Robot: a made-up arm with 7 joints.
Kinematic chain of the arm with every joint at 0, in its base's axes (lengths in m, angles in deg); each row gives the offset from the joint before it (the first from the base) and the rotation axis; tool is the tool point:
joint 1: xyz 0 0.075 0 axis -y
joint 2: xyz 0 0.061 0 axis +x
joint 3: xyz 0 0 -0.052 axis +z
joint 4: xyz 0 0 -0.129 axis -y
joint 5: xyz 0 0 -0.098 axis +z
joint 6: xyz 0 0 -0.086 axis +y
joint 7: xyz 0 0 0 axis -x
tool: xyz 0 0 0
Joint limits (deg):
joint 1: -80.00..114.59
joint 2: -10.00..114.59
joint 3: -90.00..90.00
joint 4: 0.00..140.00
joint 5: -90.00..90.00
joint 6: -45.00..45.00
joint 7: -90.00..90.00
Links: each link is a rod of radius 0.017 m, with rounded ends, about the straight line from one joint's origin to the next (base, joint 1, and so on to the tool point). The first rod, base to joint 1, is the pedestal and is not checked.
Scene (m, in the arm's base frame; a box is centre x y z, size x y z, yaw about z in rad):
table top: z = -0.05
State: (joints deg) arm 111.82 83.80 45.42 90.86 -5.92 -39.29 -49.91
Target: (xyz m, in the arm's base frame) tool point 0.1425 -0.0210 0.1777
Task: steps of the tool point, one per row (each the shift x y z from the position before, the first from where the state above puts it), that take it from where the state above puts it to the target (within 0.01 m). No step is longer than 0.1 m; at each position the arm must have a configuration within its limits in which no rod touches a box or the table.
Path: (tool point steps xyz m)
1: 0.0654 0.0142 0.0541
2: 0.0723 -0.0140 0.0459
3: 0.0690 -0.0416 0.0329
4: 0.0559 -0.0647 0.0169
5: 0.0352 -0.0796 -0.0007
6: 0.0104 -0.0842 -0.0176
7: -0.0146 -0.0784 -0.0324

